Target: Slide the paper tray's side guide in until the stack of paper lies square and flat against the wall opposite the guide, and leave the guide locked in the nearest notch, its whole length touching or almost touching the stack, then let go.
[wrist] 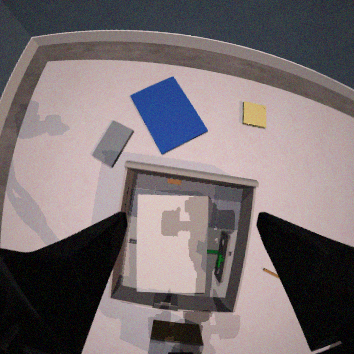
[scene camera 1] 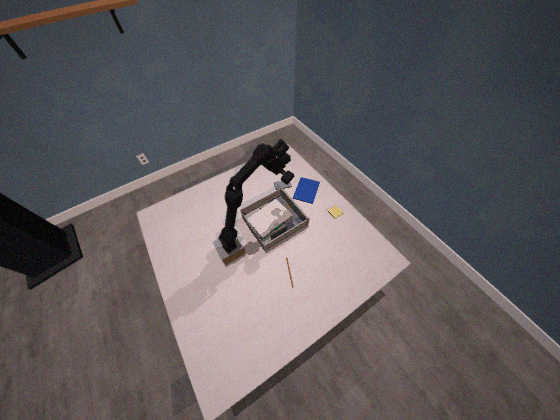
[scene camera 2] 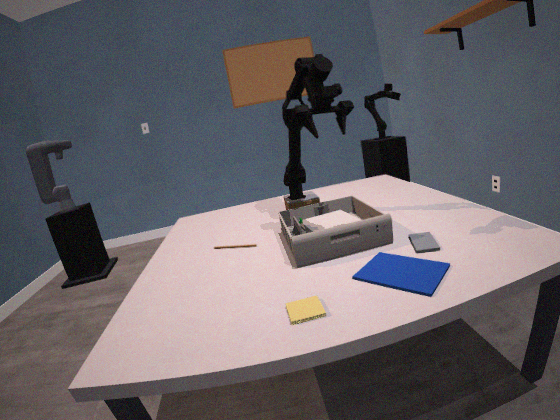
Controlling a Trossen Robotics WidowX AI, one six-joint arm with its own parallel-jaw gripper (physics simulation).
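Pixels of known places: gripper, between the fingertips: [wrist: 192, 219] [scene camera 2: 331, 136]; arm's base, origin of its link: [scene camera 1: 229, 246] [scene camera 2: 296, 197].
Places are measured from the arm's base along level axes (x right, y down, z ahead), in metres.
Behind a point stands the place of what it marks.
The grey paper tray [scene camera 1: 287, 238] @(x 0.149, y 0.082, z 0.318 m) [scene camera 2: 367, 240] @(x -0.043, y 0.050, z 0.510 m) [wrist: 192, 172] @(x 0.020, y -0.010, z 0.492 m) stands on the table. The white paper stack [scene camera 1: 264, 218] @(x -0.037, y 0.042, z 0.285 m) [scene camera 2: 332, 219] @(x -0.038, y 0.042, z 0.275 m) [wrist: 155, 267] @(x -0.063, y 0.042, z 0.260 m) lies inside it. In the wrist view the stack is turned slightly against the tray walls, with a gap to the left wall, wider at the end near the arm's base. The dark side guide with green parts [scene camera 1: 278, 230] @(x 0.103, y 0.011, z 0.284 m) [scene camera 2: 300, 223] @(x 0.090, y 0.017, z 0.296 m) [wrist: 222, 257] @(x 0.097, y 0.017, z 0.294 m) stands right of the stack in the wrist view, with a gap between its plate and the stack. My gripper [scene camera 2: 330, 134] @(x -0.011, y -0.262, z 0.429 m) [wrist: 192, 219] @(x -0.011, y -0.262, z 0.429 m) is open and empty, high above the tray.
A blue book or folder [scene camera 1: 306, 190] @(x -0.036, y 0.075, z 0.675 m) [scene camera 2: 402, 273] @(x -0.033, y 0.075, z 0.696 m) [wrist: 169, 115] @(x -0.035, y 0.075, z 0.668 m), a grey flat block [scene camera 2: 424, 242] @(x -0.189, y 0.073, z 0.598 m) [wrist: 113, 143] @(x -0.190, y 0.073, z 0.582 m) and a yellow pad [scene camera 1: 335, 212] @(x 0.231, y 0.073, z 0.683 m) [scene camera 2: 306, 310] @(x 0.226, y 0.073, z 0.702 m) [wrist: 254, 114] @(x 0.225, y 0.073, z 0.687 m) lie beyond the tray. A pencil [scene camera 1: 290, 272] @(x 0.328, y 0.075, z 0.178 m) [scene camera 2: 235, 246] @(x 0.318, y 0.078, z 0.183 m) lies on the guide's side of the tray.
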